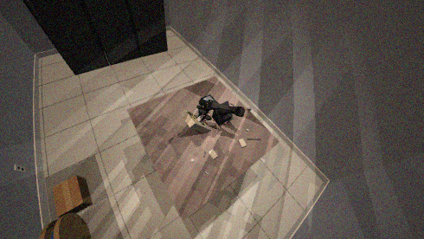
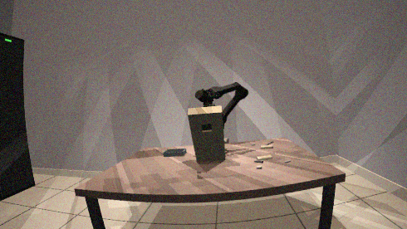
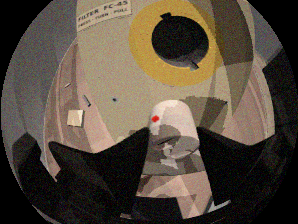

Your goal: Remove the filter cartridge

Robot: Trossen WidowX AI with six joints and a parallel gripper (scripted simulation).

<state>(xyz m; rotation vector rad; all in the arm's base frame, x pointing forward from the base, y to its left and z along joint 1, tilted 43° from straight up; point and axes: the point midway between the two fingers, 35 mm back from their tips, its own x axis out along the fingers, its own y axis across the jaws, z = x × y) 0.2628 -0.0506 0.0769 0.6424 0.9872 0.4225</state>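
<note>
Now: the service panel box 4 cm below my gripper tip and 3 cm ahead of it. From my gripper tip the other things lie so: round filter cartridge: right at my gripper tip; grey tray: 33 cm behind, 30 cm to the right, 20 cm below.
</note>
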